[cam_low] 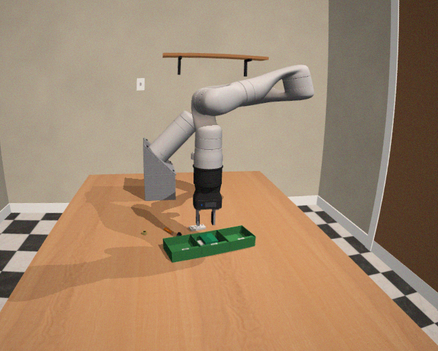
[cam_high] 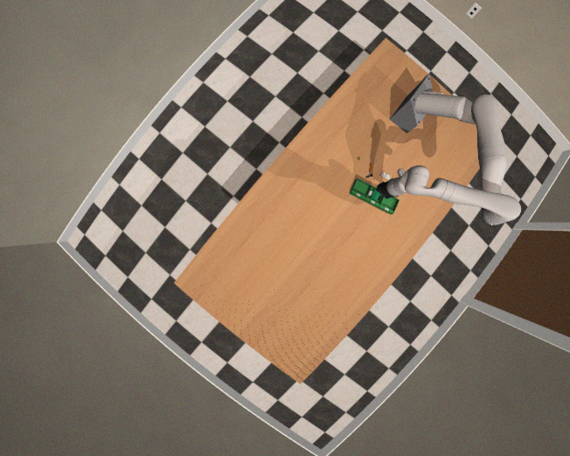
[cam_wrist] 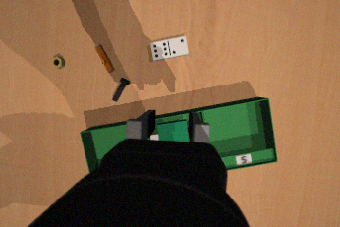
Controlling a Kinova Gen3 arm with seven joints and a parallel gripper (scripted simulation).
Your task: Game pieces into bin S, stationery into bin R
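Right now my hand is 90 mm past the white domino and 70 mm above it. From my hand the other things lie so: dark piece: 70 mm to the right, 70 mm below, 40 mm behind; flat green block: 50 mm below, 30 mm ahead; green three-compartment tray: 60 mm below, 40 mm ahead.
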